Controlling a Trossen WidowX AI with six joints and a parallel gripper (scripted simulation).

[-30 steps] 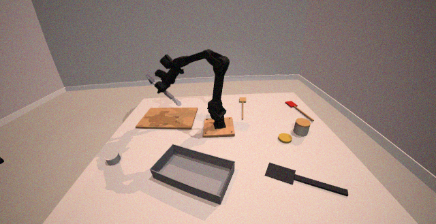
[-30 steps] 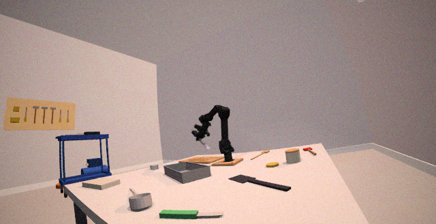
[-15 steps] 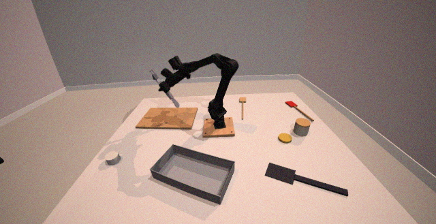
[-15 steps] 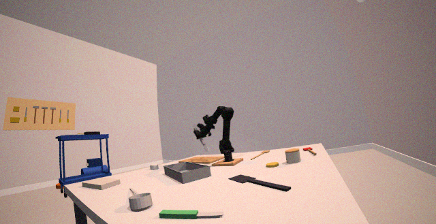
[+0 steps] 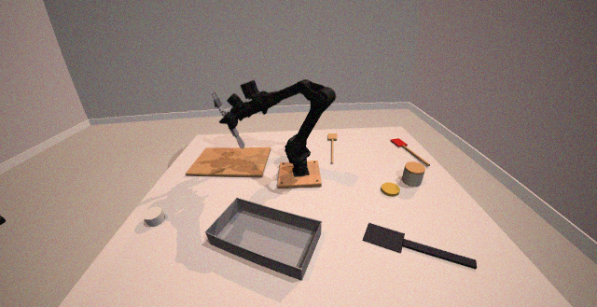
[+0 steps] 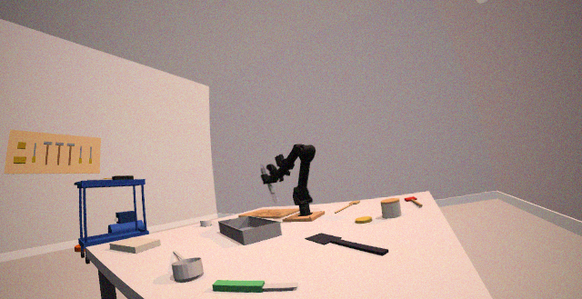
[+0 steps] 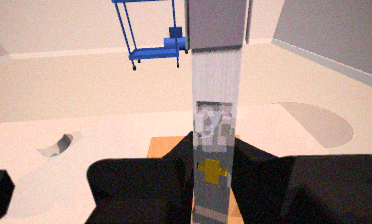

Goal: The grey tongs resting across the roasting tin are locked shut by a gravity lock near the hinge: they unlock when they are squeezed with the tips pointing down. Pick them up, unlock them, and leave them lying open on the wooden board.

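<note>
My gripper tip is 1 cm short of the yellow lock piece, 3 cm to the right of it and 1 cm below it. From my gripper tip the other things lie so: yellow disc 34 cm ahead, 65 cm to the left, 20 cm below; grey roasting tin 48 cm ahead, 17 cm to the left, 18 cm below; wooden board 1 cm to the left, 20 cm below.
</note>
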